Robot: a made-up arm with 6 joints.
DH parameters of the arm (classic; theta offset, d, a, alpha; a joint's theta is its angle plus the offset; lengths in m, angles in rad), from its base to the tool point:
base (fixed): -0.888 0 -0.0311 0
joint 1: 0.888 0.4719 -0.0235 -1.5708
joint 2: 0.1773 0 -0.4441 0
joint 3: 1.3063 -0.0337 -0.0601 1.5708
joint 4: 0 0.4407 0.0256 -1.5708
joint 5: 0 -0.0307 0.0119 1.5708
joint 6: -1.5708 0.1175 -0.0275 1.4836
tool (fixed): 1.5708 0.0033 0 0
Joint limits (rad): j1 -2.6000..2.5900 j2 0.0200..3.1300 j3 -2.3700..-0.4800 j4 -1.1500..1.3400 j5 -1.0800..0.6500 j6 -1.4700..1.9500
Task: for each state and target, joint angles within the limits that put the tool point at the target. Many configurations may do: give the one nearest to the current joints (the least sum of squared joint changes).
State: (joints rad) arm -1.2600 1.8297 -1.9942 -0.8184 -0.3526 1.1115
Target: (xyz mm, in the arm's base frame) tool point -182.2 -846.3 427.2
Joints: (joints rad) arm -1.7141 2.5226 -1.8451 -0.8031 -0.2449 1.1137
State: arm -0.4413 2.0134 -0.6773 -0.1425 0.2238 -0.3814
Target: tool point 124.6 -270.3 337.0
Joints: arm -0.9368 1.8777 -0.5123 -0.2502 0.3288 -0.4138
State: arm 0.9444 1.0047 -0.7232 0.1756 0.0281 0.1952
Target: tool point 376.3 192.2 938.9
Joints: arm 0.4834 1.1514 -1.0584 0.1504 -0.0650 0.2250
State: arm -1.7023 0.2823 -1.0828 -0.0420 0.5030 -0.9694
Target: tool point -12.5 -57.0 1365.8
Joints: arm -1.2914 1.0155 -2.0233 0.3595 0.1986 -0.8554
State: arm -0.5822 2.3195 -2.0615 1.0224 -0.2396 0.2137
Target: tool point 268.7 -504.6 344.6
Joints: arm -1.0152 2.1349 -0.9990 1.0199 -0.2171 0.2299
